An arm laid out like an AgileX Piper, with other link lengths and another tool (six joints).
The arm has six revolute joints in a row. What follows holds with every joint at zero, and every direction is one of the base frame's. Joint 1 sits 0.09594 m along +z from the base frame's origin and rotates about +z. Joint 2 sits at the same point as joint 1 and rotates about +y. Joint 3 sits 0.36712 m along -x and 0.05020 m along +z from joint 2 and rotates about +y. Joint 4 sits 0.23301 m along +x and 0.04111 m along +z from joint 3 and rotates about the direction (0.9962, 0, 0.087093). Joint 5 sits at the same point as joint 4 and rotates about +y. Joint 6 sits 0.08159 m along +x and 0.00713 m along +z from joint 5 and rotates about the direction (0.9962, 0, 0.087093). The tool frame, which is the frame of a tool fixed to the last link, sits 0.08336 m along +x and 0.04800 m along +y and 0.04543 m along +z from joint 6; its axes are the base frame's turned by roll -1.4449, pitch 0.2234 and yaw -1.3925 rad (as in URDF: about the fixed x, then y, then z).
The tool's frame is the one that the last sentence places.
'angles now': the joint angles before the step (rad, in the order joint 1, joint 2, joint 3, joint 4, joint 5, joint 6). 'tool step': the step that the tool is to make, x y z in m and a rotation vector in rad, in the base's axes. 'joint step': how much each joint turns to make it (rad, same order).
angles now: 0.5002 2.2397 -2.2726 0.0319 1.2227 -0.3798
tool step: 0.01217 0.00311 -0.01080 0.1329 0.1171 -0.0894
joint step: -0.0363 0.0387 0.0000 0.1402 -0.0037 0.0747
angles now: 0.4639 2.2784 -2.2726 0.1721 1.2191 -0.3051
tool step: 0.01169 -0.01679 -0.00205 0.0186 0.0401 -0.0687
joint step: -0.0363 0.0046 0.0000 0.0176 0.0169 0.0410
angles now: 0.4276 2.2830 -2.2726 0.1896 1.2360 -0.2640
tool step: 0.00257 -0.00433 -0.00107 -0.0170 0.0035 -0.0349
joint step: 0.0000 -0.0039 0.0042 -0.0287 0.0038 0.0369
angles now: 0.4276 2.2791 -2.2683 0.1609 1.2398 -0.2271
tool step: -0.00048 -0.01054 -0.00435 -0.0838 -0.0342 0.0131
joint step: 0.0037 -0.0144 0.0202 -0.0839 -0.0001 -0.0171
